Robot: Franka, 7 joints.
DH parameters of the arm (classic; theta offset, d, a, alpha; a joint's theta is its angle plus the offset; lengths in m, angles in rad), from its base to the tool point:
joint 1: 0 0.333 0 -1.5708
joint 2: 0 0 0 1.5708
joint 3: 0 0.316 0.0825 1.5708
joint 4: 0 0 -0.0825 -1.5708
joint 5: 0 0.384 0 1.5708
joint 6: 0 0 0.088 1.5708
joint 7: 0 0.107 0 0
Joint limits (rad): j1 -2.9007..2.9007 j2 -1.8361..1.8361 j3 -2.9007..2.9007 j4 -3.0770..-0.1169 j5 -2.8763..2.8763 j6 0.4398..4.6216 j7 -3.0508..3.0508
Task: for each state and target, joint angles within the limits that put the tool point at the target. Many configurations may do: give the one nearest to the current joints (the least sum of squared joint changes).
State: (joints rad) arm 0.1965 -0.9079 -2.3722 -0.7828 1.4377 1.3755 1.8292
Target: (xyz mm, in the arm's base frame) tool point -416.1 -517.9 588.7
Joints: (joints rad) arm 0.2574 -0.8181 -2.3034 -1.0412 1.3113 1.0780 1.8292
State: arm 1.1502 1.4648 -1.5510 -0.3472 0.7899 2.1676 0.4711
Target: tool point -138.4 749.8 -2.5
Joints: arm 1.9353 1.8361 -1.1224 -0.2700 0.8972 1.9231 0.4711
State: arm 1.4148 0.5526 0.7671 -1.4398 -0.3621 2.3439 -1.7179
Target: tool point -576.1 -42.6 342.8
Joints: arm 2.0235 0.5519 1.2716 -2.0521 -0.3190 2.2032 -1.7179
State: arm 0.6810 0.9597 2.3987 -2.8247 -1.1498 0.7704 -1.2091
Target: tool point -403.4 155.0 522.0
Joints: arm 1.0029 0.6990 2.2756 -2.2753 -1.4115 1.1639 -1.2091
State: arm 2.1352 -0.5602 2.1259 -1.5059 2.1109 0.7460 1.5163
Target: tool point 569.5 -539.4 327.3
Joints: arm 2.6025 -1.0949 2.4489 -1.0508 2.2805 1.3016 1.5163
